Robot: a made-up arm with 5 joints.
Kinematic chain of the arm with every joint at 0, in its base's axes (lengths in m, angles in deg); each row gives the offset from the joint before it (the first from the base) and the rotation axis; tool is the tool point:
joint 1: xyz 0 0 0.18 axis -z
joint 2: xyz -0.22 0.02 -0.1 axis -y
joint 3: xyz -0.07 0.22 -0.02 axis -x
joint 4: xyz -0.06 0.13 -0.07 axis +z
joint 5: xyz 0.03 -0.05 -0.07 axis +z
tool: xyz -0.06 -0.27 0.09
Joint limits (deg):
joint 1: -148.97..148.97
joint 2: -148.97..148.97
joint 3: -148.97..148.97
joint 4: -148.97..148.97
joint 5: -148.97..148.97
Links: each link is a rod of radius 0.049 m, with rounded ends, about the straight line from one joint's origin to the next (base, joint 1, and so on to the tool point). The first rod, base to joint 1, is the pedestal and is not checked.
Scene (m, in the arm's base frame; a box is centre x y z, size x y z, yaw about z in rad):
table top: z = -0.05
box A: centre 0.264 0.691 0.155 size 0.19 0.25 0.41 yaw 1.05
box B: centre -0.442 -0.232 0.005 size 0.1 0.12 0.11 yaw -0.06
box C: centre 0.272 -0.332 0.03 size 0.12 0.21 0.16 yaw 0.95
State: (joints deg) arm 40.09 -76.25 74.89 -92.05 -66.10
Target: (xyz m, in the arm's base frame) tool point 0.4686 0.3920 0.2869
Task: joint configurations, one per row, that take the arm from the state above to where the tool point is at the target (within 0.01 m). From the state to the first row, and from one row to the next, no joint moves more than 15 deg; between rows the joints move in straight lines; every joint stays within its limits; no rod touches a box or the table.
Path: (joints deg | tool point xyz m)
1: 52.92 -83.31 82.54 -93.13 -68.17 | -0.1966 0.6573 0.2431
2: 65.75 -90.37 90.19 -94.20 -70.24 | -0.0819 0.6414 0.2793
3: 78.58 -97.44 97.84 -95.28 -72.30 | 0.0201 0.5999 0.3111
4: 91.42 -104.50 105.49 -96.35 -74.37 | 0.1032 0.5384 0.3358
5: 104.25 -111.56 113.15 -97.43 -76.44 | 0.1634 0.4646 0.3510
6: 117.08 -118.62 120.80 -98.50 -78.51 | 0.2004 0.3870 0.3550
7: 115.39 -118.06 108.51 -99.73 -82.38 | 0.2739 0.4067 0.3509
8: 113.70 -117.50 96.22 -100.96 -86.26 | 0.3454 0.4134 0.3378
9: 112.01 -116.93 83.94 -102.18 -90.13 | 0.4114 0.4080 0.3161
10: 110.31 -116.37 71.65 -103.41 -94.01 | 0.4686 0.3920 0.2869

